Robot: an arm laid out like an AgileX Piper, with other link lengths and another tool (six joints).
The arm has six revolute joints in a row. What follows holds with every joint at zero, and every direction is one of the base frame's. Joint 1 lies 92.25 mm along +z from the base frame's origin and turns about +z. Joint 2 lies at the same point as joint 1 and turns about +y. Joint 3 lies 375.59 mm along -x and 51.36 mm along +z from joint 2 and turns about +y. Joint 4 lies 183.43 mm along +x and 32.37 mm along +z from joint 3 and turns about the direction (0.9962, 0, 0.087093). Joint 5 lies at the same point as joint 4 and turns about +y. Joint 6 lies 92.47 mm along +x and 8.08 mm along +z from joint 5 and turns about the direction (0.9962, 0, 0.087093). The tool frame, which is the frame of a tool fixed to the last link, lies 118.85 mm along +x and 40 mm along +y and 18.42 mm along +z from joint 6; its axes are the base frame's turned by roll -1.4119, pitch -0.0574 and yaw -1.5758 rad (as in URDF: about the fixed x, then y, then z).
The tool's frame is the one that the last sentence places.
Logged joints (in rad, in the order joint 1, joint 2, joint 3, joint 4, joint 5, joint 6), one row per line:
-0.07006, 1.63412, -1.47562, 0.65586, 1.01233, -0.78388
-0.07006, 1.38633, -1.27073, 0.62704, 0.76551, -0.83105
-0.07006, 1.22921, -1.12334, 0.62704, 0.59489, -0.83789
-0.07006, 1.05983, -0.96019, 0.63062, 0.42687, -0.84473
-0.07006, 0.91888, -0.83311, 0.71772, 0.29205, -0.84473
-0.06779, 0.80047, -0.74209, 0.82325, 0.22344, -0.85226
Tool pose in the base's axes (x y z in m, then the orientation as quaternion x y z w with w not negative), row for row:
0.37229, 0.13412, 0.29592, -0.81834, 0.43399, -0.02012, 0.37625
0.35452, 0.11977, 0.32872, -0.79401, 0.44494, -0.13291, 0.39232
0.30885, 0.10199, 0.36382, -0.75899, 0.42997, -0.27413, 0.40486
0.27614, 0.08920, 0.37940, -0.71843, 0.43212, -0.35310, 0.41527
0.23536, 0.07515, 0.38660, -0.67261, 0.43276, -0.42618, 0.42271
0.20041, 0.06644, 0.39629, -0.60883, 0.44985, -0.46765, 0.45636
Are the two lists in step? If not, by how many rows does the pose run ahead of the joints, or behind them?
The pose runs 1 row behind the joints: the pose in row i belongs to the joints in row i - 1.
